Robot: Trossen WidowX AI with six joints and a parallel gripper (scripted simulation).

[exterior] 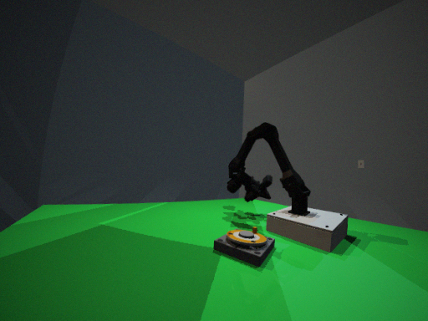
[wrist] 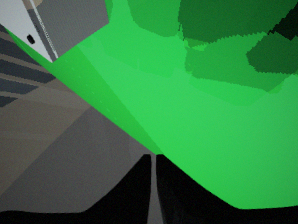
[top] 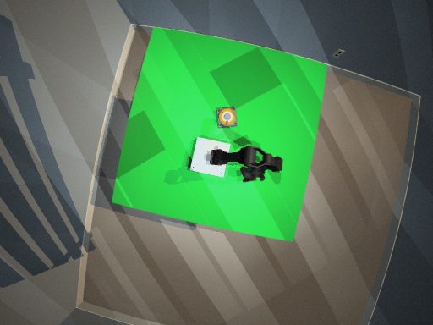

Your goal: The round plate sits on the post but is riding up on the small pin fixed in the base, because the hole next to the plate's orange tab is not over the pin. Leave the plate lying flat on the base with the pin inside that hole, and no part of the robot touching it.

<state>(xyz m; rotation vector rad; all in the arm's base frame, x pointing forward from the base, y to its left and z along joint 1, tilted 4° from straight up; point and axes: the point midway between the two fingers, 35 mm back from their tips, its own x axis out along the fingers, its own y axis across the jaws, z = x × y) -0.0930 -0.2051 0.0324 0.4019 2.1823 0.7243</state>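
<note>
My gripper tip is 400 mm short of the dark square base, 150 mm to the right of it and 60 mm above it.
</note>
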